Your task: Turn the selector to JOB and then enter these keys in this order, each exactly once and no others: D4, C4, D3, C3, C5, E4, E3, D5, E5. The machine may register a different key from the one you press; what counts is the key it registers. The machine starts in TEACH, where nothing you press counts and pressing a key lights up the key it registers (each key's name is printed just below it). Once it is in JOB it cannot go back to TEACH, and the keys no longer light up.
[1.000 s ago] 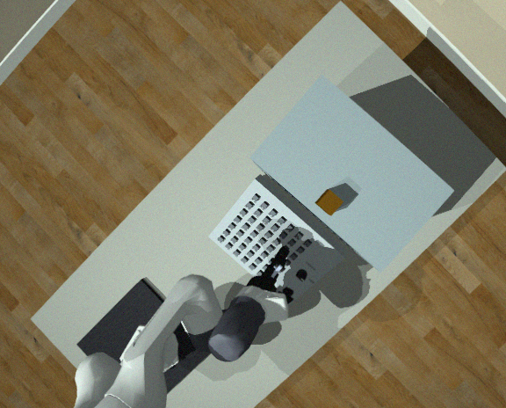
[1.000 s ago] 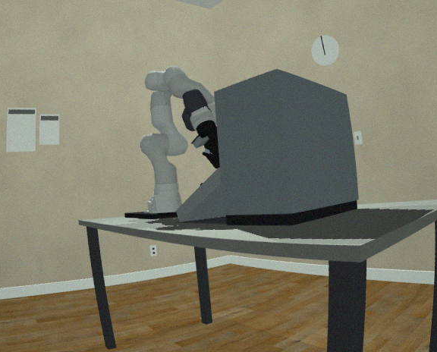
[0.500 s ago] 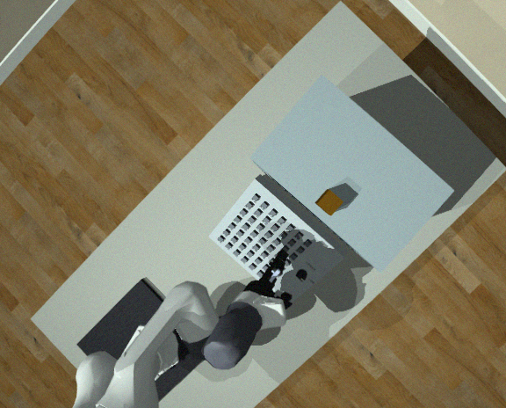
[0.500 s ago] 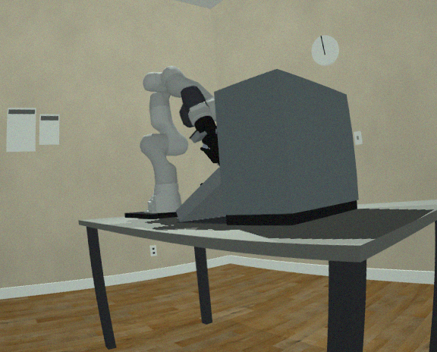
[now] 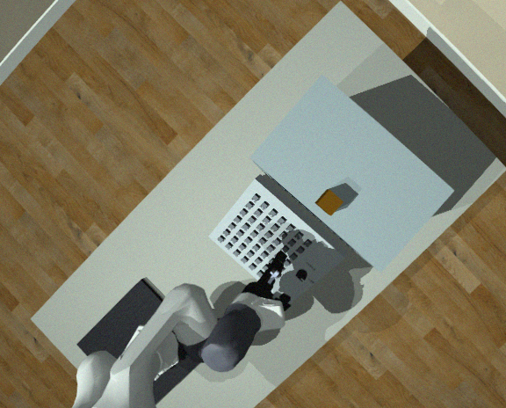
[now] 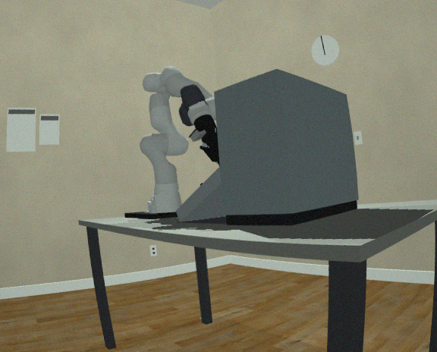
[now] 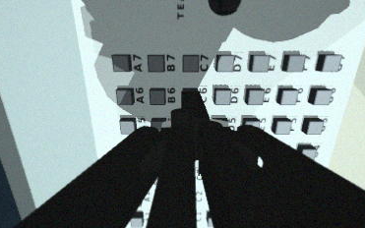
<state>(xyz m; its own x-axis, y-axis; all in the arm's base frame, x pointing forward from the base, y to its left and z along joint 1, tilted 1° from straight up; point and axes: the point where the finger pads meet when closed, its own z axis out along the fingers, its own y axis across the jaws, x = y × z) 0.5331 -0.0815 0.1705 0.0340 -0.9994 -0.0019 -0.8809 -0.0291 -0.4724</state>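
The key D6 is 8 cm below my hand. Round my hand: D5 key: 3 cm to the left, 8 cm below; key C5: 3 cm ahead, 4 cm to the left, 6 cm below; key D4: 7 cm to the left, 8 cm below.
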